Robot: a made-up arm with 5 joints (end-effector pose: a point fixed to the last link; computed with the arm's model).
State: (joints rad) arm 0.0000 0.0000 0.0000 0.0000 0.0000
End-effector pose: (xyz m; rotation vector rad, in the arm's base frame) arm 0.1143 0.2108 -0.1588 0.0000 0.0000 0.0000
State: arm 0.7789 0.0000 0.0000 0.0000 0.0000
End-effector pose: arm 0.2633 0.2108 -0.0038 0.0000 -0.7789 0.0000
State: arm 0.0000 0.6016 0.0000 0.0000 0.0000
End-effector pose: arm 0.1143 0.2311 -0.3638 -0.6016 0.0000 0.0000
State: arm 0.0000 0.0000 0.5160 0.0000 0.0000
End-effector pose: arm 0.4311 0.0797 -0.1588 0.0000 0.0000 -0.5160
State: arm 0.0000 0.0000 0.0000 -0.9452 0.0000
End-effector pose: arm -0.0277 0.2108 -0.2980 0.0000 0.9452 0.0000
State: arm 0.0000 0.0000 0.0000 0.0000 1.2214
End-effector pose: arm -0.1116 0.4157 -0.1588 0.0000 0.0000 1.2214
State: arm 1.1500 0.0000 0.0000 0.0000 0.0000
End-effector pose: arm 0.2831 0.2108 0.0987 0.0000 -1.1500 0.0000
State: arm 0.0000 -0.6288 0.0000 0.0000 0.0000
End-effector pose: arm 0.1143 0.0700 0.0037 0.6288 0.0000 0.0000
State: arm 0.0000 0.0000 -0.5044 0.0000 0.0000
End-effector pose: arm -0.2187 0.1714 -0.1588 0.0000 0.0000 0.5044
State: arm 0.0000 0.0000 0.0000 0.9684 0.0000
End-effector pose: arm 0.0816 0.2108 0.0419 0.0000 -0.9684 0.0000
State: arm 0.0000 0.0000 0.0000 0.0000 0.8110
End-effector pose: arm -0.0091 0.3805 -0.1588 0.0000 0.0000 0.8110
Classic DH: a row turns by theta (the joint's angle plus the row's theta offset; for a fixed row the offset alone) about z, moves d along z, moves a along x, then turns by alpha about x. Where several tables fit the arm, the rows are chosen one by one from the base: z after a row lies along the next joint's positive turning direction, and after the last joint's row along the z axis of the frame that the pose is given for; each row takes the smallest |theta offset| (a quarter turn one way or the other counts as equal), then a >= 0, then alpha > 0; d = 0 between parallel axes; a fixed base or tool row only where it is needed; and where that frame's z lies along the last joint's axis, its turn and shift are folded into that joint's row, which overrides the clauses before.
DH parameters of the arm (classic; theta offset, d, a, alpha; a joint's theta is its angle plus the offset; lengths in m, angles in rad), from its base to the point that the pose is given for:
base (fixed): 0 0.1002 0 1.5708
joint 1: -1.5708 0.1095 0.3942 1.5708
joint 2: 1.5708 -0.0243 0.3456 1.5708
joint 3: 1.5708 -0.2045 0.1171 1.5708
joint 4: 0 -0.607 0.0522 1.5708
joint 5: 0.2234 0 -0.2659 0
tool (fixed): 2.9182 -0.0693 0 0

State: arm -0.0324 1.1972 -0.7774 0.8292 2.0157
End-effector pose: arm -0.7144 -0.0800 -0.3526 0.8378 -0.7421 -2.9259
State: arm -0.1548 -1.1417 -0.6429 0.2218 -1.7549
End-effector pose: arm -0.3656 -0.2913 -0.3333 1.1560 0.6849 -1.1520
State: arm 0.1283 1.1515 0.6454 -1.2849 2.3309
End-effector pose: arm 0.3430 0.4676 -0.4505 0.3868 0.6807 1.0468
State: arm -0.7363 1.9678 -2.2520 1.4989 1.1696
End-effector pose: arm -0.1985 0.4294 0.8045 1.6962 1.0125 2.1273
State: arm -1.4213 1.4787 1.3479 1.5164 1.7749
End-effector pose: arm -0.1602 -0.0806 -0.7731 2.0822 -0.3564 -2.2757
